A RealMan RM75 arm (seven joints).
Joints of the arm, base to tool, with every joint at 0 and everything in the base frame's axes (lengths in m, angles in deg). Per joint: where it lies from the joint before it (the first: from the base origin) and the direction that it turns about. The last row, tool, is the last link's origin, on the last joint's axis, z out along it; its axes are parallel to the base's.
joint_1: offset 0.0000 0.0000 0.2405 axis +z
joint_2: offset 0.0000 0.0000 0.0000 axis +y
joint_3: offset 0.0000 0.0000 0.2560 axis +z
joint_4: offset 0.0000 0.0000 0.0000 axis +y
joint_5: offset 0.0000 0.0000 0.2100 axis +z
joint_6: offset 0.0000 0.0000 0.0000 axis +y
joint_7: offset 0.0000 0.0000 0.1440 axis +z
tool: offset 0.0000 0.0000 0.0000
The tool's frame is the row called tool.
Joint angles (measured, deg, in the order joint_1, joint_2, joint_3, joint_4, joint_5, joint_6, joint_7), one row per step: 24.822, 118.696, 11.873, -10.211, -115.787, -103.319, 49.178; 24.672, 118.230, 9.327, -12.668, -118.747, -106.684, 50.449; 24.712, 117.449, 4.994, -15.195, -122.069, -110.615, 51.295; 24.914, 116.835, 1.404, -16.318, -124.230, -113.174, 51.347; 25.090, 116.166, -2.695, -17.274, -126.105, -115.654, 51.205; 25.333, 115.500, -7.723, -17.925, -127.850, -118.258, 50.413; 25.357, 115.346, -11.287, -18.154, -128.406, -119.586, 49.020; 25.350, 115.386, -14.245, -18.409, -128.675, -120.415, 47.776; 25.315, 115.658, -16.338, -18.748, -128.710, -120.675, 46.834; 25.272, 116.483, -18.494, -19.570, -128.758, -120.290, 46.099; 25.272, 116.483, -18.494, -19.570, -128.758, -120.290, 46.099; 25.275, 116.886, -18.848, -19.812, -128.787, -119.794, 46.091
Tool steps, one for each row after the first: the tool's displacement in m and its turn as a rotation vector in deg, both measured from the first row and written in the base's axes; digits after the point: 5 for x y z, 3 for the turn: -0.00243, -0.00832, 0.00084, -3.985, -2.508, 4.351; -0.00611, -0.01817, 0.00066, -9.620, -6.050, 10.179; -0.00946, -0.02494, -0.00088, -13.898, -8.437, 14.563; -0.01205, -0.03234, -0.00219, -18.387, -10.812, 18.982; -0.01496, -0.04112, -0.00446, -23.286, -13.299, 24.127; -0.01680, -0.04727, -0.00749, -25.689, -14.893, 27.466; -0.01820, -0.05211, -0.01065, -27.445, -16.158, 30.052; -0.01934, -0.05516, -0.01411, -28.468, -17.104, 31.676; -0.02109, -0.05756, -0.02074, -29.602, -18.288, 32.914; -0.02109, -0.05756, -0.02074, -29.602, -18.288, 32.914; -0.02171, -0.05754, -0.02380, -29.871, -18.562, 32.823
